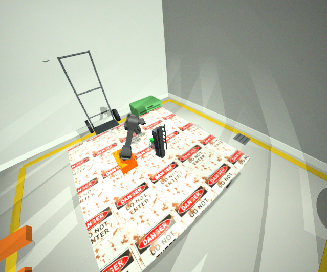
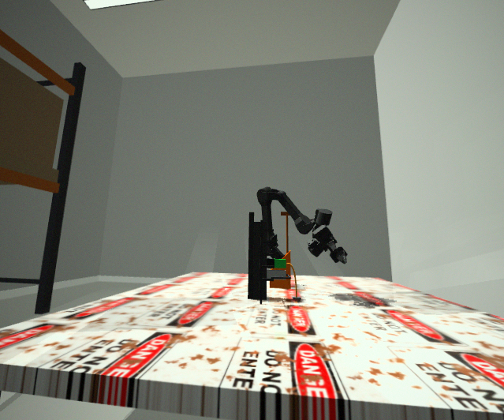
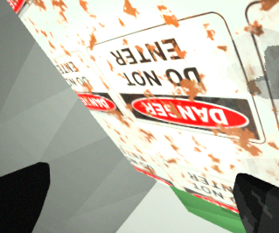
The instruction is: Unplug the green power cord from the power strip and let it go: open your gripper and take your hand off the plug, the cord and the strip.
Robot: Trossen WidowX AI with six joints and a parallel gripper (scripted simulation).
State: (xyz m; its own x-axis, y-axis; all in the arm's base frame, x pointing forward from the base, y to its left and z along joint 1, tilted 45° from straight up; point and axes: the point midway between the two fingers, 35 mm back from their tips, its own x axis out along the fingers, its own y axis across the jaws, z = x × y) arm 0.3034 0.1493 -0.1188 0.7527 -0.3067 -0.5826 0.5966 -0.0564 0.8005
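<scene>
Right now my gripper tip is 50 mm past the green plug, 240 mm to the left of it and 20 mm above it.
</scene>
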